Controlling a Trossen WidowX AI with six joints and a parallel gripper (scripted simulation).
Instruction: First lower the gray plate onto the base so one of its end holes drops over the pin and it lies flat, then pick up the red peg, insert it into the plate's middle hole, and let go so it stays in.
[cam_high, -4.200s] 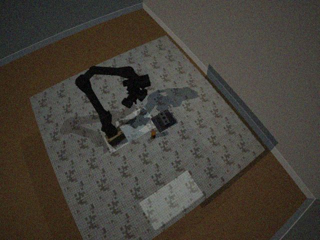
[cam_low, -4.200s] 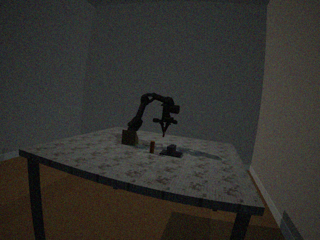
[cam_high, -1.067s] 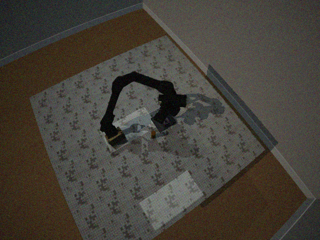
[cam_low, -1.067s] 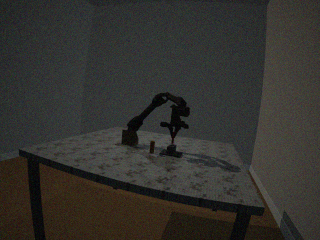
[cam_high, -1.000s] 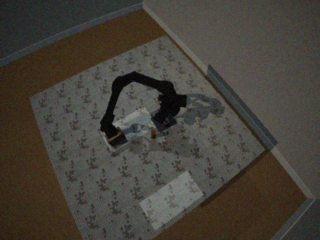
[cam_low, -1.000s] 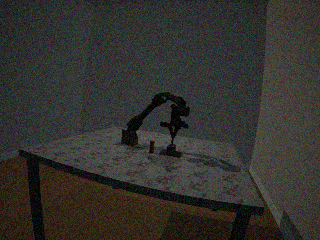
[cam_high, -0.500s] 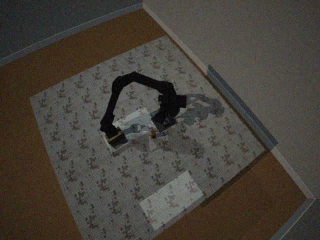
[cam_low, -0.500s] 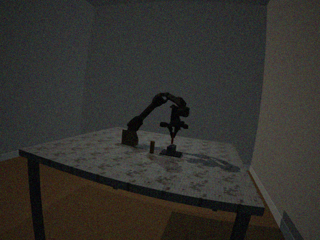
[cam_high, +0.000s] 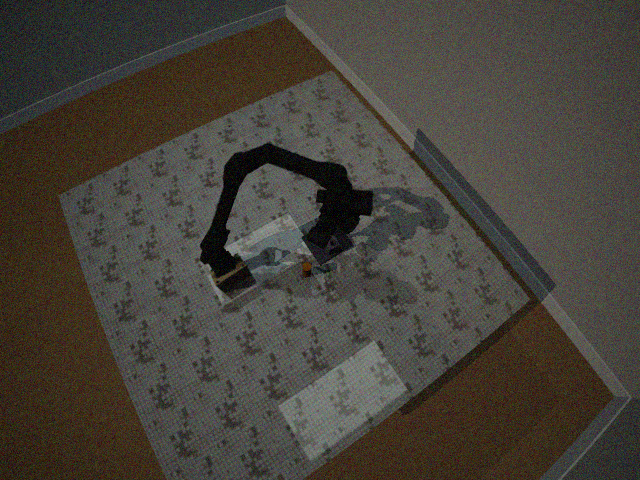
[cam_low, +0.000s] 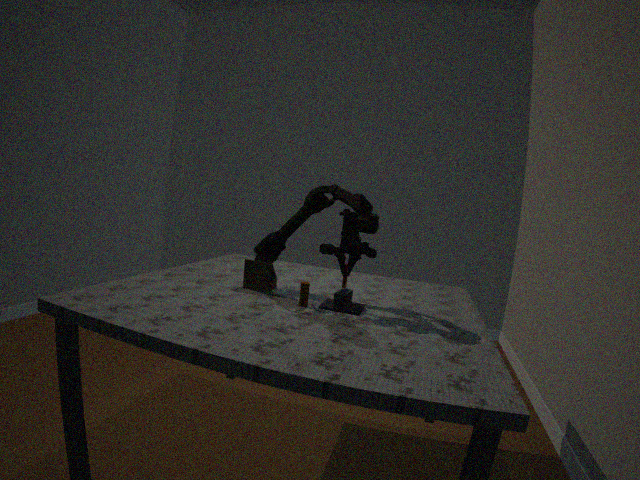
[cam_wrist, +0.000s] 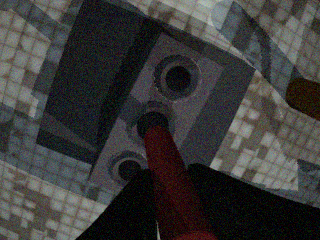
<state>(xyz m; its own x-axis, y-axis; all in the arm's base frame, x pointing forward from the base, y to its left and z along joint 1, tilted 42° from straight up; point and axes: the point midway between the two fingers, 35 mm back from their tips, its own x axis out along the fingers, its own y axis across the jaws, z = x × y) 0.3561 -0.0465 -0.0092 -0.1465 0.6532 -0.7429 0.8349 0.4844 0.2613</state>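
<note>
My gripper tip is 70 mm above the gray plate. Round my gripper tip: dark base: 20 mm to the left, 100 mm below; then red peg: right at my gripper tip; then short orange cylinder: 110 mm behind, 70 mm to the right, 70 mm below.
</note>
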